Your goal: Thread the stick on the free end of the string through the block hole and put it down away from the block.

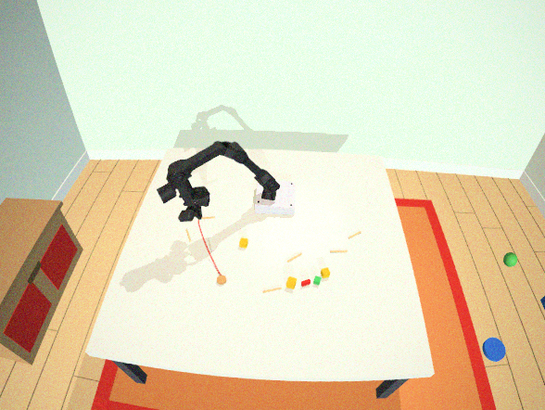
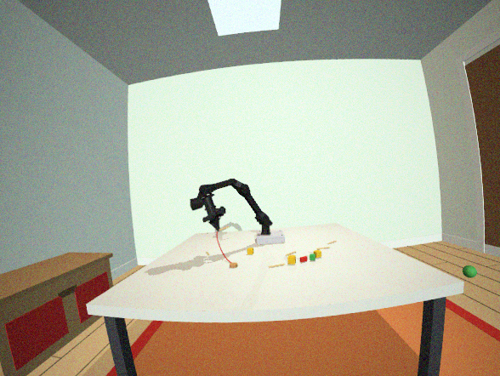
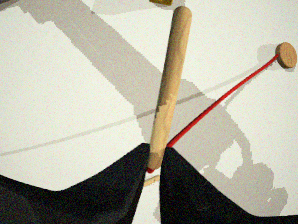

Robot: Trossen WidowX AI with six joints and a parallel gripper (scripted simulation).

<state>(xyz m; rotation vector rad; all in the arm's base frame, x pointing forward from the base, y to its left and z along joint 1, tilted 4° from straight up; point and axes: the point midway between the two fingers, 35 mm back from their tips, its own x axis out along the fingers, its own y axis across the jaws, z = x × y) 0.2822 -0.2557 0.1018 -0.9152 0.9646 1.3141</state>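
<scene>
Now: gripper tip 17 cm to the right of the yellow block and 13 cm above it. Round my gripper tip: thin wooden stick (1 cm to the left, 1 cm above); red block (46 cm to the left, 15 cm ahead, 13 cm below); round wooden button (19 cm ahead, 13 cm below, 12 cm to the left).
</scene>
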